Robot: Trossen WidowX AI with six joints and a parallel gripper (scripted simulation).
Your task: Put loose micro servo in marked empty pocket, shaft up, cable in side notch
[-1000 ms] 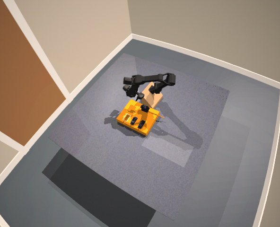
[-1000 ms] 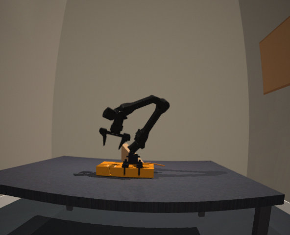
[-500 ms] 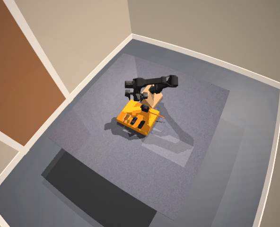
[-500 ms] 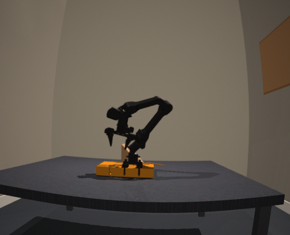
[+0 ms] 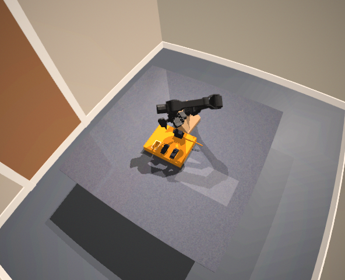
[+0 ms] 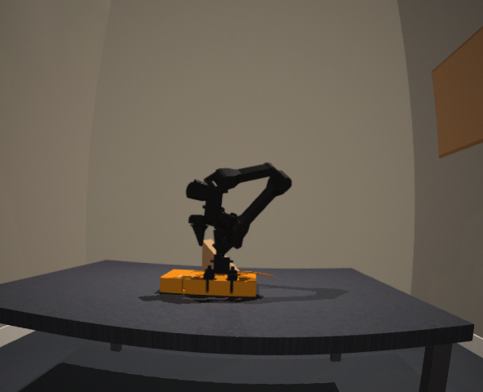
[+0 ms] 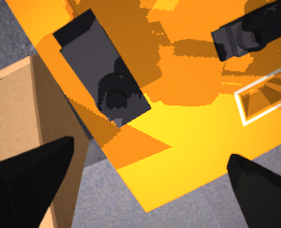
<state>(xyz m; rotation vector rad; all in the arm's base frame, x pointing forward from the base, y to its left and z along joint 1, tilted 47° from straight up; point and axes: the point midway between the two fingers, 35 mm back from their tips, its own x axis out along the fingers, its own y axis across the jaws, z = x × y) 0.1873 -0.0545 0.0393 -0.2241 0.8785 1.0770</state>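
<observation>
My gripper tip is now 20 mm short of the orange deck, 20 mm to the right of it and 110 mm above it.
</observation>
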